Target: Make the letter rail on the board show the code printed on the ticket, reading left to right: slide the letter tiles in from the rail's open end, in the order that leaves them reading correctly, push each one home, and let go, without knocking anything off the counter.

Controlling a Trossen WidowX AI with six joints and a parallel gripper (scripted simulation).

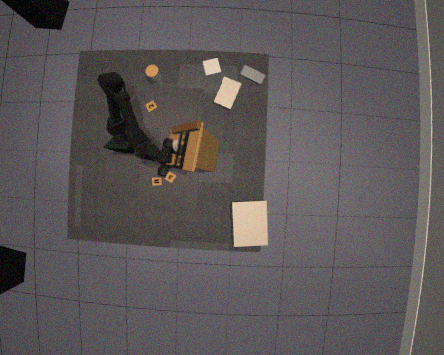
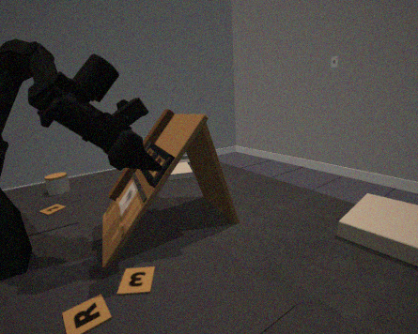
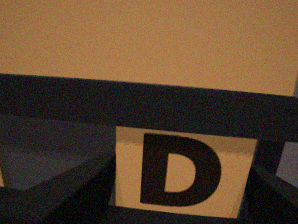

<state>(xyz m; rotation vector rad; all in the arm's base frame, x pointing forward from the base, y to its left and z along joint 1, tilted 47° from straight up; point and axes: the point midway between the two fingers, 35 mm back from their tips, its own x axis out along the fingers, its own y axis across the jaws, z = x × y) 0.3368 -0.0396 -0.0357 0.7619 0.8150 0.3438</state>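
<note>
My gripper tip is now 60 mm past the white ticket, 80 mm to the right of it and 80 mm above it. Round my gripper tip: letter tile d: right at my gripper tip; then letter tile: 80 mm behind, 110 mm to the right, 170 mm below; then cream slab: 180 mm ahead, 480 mm to the left, 160 mm below.
</note>
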